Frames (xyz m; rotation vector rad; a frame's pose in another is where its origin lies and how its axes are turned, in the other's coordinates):
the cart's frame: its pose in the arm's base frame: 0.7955 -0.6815 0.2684 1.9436 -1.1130 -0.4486
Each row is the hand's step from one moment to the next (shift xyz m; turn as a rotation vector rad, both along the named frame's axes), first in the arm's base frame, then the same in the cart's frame.
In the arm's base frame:
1: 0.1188 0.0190 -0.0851 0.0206 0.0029 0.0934
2: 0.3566 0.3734 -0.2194 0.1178 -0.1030 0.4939
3: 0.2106 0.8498 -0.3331 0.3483 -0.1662 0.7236
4: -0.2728 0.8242 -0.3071 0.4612 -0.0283 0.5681
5: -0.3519 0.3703 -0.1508 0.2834 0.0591 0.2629
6: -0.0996 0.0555 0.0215 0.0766 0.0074 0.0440
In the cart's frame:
1: 0.0409 -0.1370 -0.0356 0.0174 0.0630 -0.0699
2: -0.1380 -0.4652 -0.2815 0.1954 0.3596 -0.3177
3: -0.6253 -0.6026 -0.3513 0.3945 0.4364 -0.5714
4: -0.8642 -0.3152 -0.0425 0.3265 0.2150 -0.6192
5: -0.5141 -0.0287 0.1364 0.1289 0.0430 -0.3667
6: -0.0985 0.0562 0.0246 0.0395 -0.0078 -0.0790

